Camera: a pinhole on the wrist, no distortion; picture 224 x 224 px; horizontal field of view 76.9 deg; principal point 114.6 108.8 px. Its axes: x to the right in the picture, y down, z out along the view. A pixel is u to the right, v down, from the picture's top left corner.
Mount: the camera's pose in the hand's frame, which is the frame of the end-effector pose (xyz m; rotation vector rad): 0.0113 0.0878 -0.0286 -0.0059 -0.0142 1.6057
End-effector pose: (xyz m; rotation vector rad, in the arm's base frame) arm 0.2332 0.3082 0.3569 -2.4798 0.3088 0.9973
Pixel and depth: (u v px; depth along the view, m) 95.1 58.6 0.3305
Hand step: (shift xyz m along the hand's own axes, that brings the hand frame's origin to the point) 0.1263 0.0444 0.3031
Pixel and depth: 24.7 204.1 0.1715
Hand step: -0.1028 -0.0264 0.1408
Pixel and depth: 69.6 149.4 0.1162
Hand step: -0.0223 0.0489 0.0870
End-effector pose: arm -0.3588 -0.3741 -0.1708 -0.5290 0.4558 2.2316
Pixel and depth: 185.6 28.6 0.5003
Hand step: 0.2804 0.3467 0.4766
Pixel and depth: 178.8 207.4 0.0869
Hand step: -0.0519 0.1247 0.0577
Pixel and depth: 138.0 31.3 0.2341
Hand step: 0.1355 0.1298 0.2073
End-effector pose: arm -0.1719 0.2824 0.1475 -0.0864 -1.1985 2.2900
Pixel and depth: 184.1 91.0 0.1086
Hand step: 0.0218 0.1412 0.0804
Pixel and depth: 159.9 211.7 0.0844
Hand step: -0.0522 0.1123 0.0551
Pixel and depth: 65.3 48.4 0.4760
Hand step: 0.2148 -0.0740 0.4491
